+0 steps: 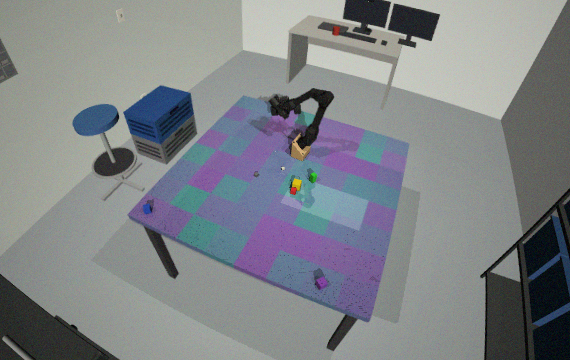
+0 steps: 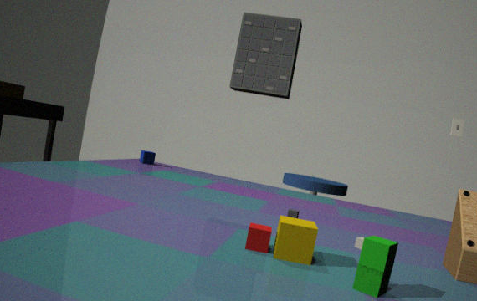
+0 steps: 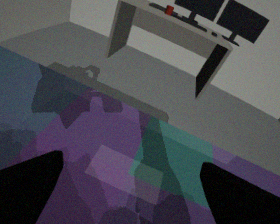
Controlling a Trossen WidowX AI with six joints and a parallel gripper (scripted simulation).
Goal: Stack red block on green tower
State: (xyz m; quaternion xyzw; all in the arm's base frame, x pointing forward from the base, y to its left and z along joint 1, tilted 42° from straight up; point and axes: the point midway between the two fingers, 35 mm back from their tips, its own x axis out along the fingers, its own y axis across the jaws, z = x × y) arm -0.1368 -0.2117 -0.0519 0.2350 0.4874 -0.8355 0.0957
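The red block lies 48 cm ahead of my gripper tip, 33 cm to the left of it and 15 cm below it. Also, from my gripper tip: small grey piece: 49 cm ahead, 16 cm below, 9 cm to the left; then blue cube: 102 cm ahead, 24 cm to the right, 15 cm below; then yellow block: 44 cm ahead, 32 cm to the left, 14 cm below.
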